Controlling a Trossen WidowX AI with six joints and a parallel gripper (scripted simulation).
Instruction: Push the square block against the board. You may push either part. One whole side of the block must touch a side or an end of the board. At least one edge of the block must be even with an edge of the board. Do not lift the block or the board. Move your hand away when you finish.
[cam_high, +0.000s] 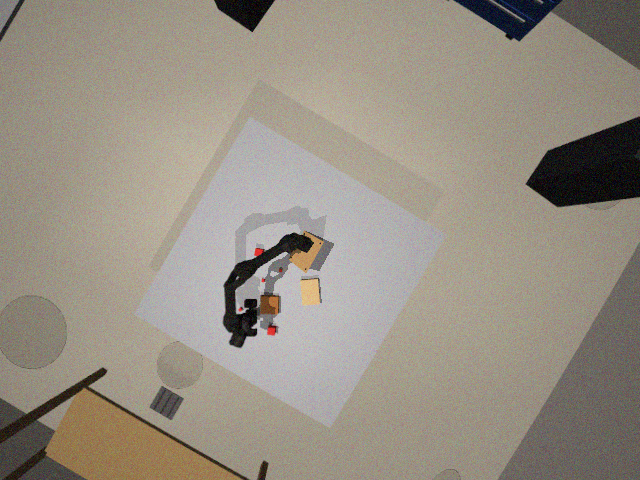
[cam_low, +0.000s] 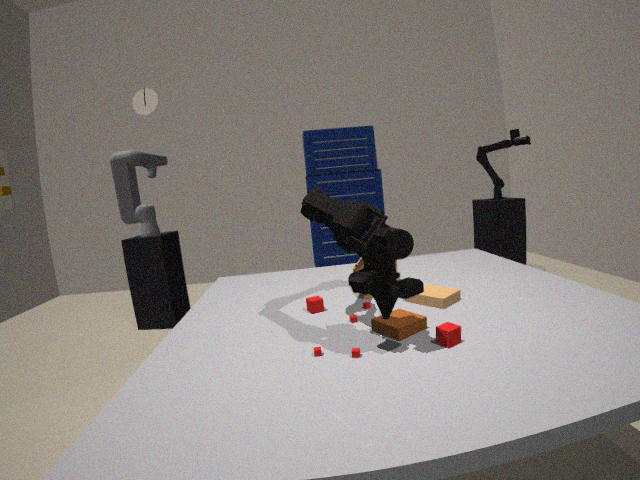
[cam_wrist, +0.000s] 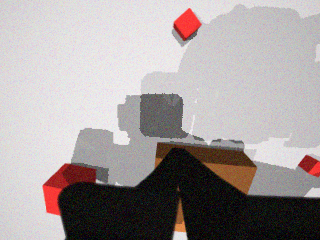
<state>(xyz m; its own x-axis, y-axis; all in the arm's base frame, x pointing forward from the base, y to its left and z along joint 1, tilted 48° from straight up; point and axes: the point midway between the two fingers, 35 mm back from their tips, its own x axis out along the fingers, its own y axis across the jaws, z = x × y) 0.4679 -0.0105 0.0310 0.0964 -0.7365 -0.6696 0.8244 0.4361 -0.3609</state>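
My gripper tip is now 70 mm past the square block, 40 mm to the right of it and 40 mm above it. The rest, counted from my gripper tip: board 250 mm behind, 190 mm to the left, 40 mm below.
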